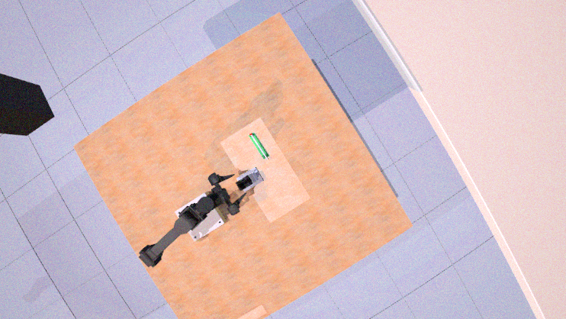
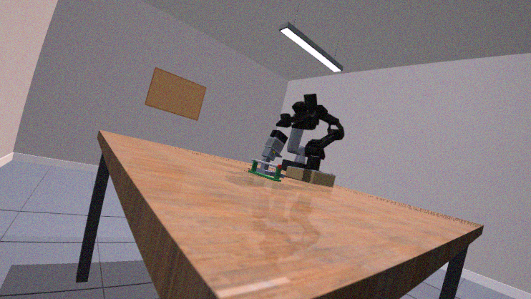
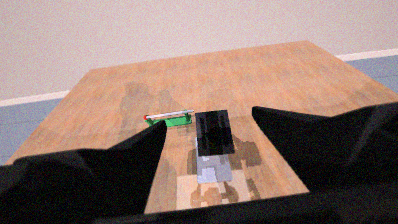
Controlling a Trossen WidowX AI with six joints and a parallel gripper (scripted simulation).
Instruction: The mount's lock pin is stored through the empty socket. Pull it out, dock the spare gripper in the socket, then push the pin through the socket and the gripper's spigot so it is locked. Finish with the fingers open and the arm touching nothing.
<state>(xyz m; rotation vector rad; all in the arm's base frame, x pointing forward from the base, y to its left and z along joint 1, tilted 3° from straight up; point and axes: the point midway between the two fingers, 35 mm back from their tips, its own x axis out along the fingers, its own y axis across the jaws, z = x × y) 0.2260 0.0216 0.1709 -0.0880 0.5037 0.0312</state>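
My gripper tip is 19 cm above the green pin cradle, 14 cm short of it and 12 cm to the right of it. Also, from my gripper tip: spare gripper (9 cm below, 2 cm ahead, 1 cm to the right); socket (16 cm below, 2 cm ahead).
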